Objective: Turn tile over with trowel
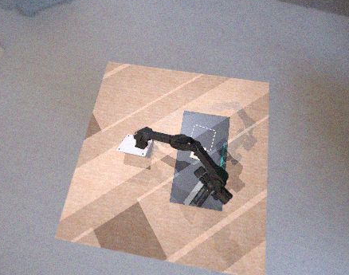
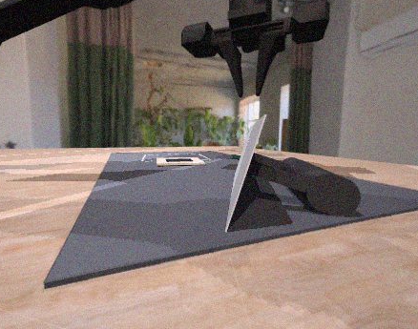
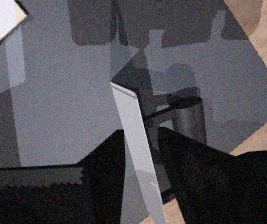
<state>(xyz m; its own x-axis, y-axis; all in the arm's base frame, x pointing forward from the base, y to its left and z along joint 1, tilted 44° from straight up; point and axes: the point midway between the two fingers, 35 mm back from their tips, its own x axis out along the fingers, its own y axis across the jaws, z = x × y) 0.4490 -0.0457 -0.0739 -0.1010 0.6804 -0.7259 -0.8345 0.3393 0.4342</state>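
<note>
The grey mat lies 50 mm behind my gripper tip, 150 mm to the left of it and 140 mm below it. Round my gripper tip: teal trowel (90 mm ahead, 150 mm to the left, 110 mm below); square tile (80 mm behind, 170 mm to the left, 110 mm below).
</note>
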